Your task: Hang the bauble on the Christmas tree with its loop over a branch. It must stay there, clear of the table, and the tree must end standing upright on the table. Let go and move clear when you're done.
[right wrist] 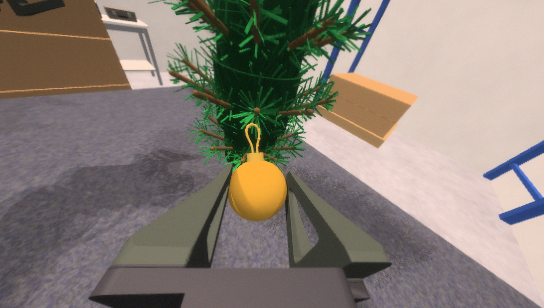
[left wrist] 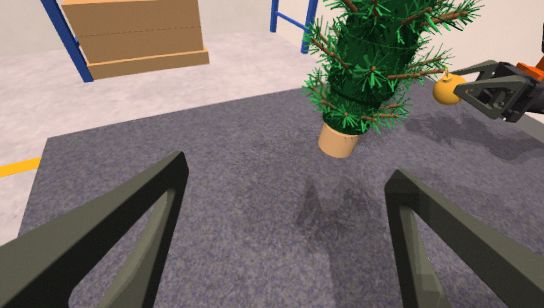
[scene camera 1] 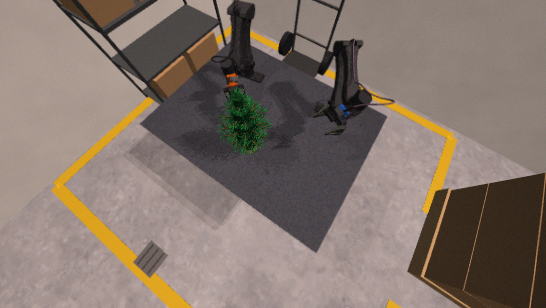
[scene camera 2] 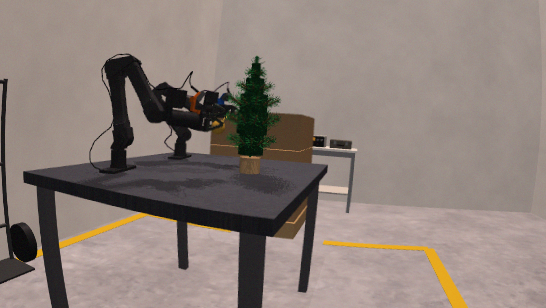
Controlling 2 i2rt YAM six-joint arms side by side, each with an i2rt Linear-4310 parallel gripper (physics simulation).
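Frame: origin at the left arm's base, x up, y back, z right, level; metres.
Seen in the pictures: left gripper, between the fingertips: (left wrist: 289,169) (scene camera 1: 319,125) (scene camera 2: 232,111); right gripper, between the fingertips: (right wrist: 260,172) (left wrist: 449,82) (scene camera 2: 220,124); left arm's base, origin of its link: (scene camera 2: 180,157); right arm's base, origin of its link: (scene camera 1: 249,74) (scene camera 2: 118,170).
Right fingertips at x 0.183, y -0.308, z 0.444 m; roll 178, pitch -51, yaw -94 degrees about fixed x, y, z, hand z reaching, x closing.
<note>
Offsets run from my right fingertips to a thing's top centre. Level surfaces: height alone.
The green tree {dx +0.281, dy -0.106, dz -0.098 m} (scene camera 1: 244,122) (scene camera 2: 254,110) (left wrist: 375,60) (right wrist: 257,65) stands upright on the table {dx -0.183 m} (scene camera 1: 300,200) (scene camera 2: 200,200), on its round wooden base. The orange-yellow bauble {dx +0.015, dy +0.006, dz +0.003 m} (scene camera 2: 218,125) (left wrist: 448,90) (right wrist: 257,191) is between the fingertips of my right gripper (left wrist: 449,82) (right wrist: 260,172), which is shut on it and holds it above the table beside the tree. Its loop points up. In the left wrist view the loop is at the tip of a branch; whether it is around the branch, I cannot tell. My left gripper (scene camera 1: 330,122) (left wrist: 289,169) is wide open and empty, apart from the tree.
A shelf rack (scene camera 1: 170,37) with cardboard boxes stands beside the table at the upper left of scene camera 1. A hand truck (scene camera 1: 302,62) is behind the arms. A large brown box (scene camera 1: 480,240) (scene camera 2: 295,132) stands beyond the table.
</note>
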